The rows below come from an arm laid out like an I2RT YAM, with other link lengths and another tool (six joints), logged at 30 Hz.
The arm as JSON. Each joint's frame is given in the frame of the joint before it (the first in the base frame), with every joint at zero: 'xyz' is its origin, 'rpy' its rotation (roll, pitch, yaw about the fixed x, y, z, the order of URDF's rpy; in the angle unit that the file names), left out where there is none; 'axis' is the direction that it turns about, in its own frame. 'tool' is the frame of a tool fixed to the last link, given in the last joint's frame.
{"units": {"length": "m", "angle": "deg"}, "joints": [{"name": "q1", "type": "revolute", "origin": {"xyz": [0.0, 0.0, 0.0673]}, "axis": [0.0, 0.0, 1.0]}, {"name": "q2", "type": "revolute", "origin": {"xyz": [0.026, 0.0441, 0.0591]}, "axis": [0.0, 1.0, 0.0]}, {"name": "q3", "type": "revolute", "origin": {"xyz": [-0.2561, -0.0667, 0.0]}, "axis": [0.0, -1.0, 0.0]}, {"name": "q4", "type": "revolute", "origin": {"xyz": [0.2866, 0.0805, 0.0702]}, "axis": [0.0, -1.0, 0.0]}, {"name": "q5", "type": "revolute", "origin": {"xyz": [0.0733, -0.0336, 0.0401]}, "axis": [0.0, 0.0, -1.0]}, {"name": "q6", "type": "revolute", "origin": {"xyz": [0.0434, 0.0, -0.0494]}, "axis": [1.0, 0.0, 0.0]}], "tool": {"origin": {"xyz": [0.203, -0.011, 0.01], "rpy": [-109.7, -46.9, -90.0]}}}
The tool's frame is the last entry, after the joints.
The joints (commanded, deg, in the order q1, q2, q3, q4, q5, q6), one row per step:
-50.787 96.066 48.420 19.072 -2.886 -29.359
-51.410 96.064 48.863 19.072 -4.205 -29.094
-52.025 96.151 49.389 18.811 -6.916 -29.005
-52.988 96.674 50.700 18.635 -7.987 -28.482
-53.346 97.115 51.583 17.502 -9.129 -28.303
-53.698 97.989 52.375 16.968 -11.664 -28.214
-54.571 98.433 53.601 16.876 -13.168 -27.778
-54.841 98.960 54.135 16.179 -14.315 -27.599
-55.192 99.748 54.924 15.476 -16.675 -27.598
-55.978 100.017 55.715 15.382 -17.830 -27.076
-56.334 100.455 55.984 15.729 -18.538 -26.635
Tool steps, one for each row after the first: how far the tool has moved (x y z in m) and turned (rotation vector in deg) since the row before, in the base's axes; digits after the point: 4 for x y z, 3 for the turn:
0.0010 -0.0025 0.0042 0.206 -0.938 0.412
0.0053 0.0019 0.0031 0.705 -1.167 1.736
-0.0004 -0.0084 0.0064 0.150 -1.090 -0.255
0.0016 -0.0003 -0.0014 0.986 -0.120 0.571
0.0063 0.0035 -0.0031 1.269 -0.654 1.838
0.0011 -0.0064 0.0071 0.154 -1.231 0.249
0.0016 0.0011 -0.0032 1.001 -0.146 0.657
0.0051 0.0035 -0.0027 1.232 -0.535 1.713
-0.0008 -0.0051 0.0048 0.339 -0.978 -0.020
0.0002 -0.0020 0.0001 0.361 -0.611 0.062

